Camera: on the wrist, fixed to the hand. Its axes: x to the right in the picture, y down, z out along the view.
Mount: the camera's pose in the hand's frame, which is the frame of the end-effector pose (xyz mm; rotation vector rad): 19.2 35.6 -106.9 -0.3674 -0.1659 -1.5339
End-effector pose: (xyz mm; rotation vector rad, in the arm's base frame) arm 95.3 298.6 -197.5 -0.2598 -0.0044 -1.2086
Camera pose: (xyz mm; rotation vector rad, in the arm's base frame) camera 120.7 271.1 -305.5 -0.7445 -0.1502 -2.7134
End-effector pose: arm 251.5 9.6 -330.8 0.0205 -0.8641 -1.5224
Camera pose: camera 331.5 -56.0 -379.5 -0.3435 0.6055 2.9871
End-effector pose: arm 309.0 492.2 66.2 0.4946 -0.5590 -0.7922
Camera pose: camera 406.1 520.6 13.0 0.4616 -0.0671 -2.3601
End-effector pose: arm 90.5 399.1 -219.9 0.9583 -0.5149 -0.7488
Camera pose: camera 188.3 454.7 -240.0 0.8231 0.3525 -2.2085
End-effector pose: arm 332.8 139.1 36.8 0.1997 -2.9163 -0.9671
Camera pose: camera 320.8 101.5 144.1 -1.8182 1.5490 1.0947
